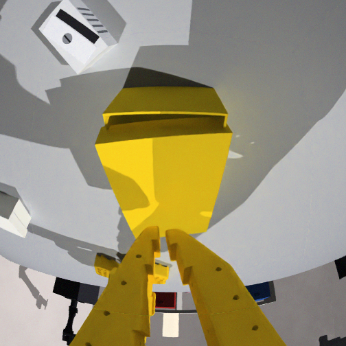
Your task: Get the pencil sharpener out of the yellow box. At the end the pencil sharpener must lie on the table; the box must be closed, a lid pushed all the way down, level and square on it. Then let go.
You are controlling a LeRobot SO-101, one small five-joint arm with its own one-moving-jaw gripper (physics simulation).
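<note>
The white pencil sharpener, with a dark blade and a screw, lies on the table outside the box, at the upper left. The yellow box is in the middle. Its yellow lid lies over it, but a dark slot shows between the lid and the box's far rim, and their edges are not parallel. The lid is not level and square on the box. My gripper is shut and empty, its tips at the near edge of the lid. Whether the tips touch it, I cannot tell. The near side of the box is hidden.
A white block stands at the left edge. Small yellow parts show behind and beside the left jaw. A red bin and a blue bin are past the table's edge at the bottom. Shadows cover much of the grey table.
</note>
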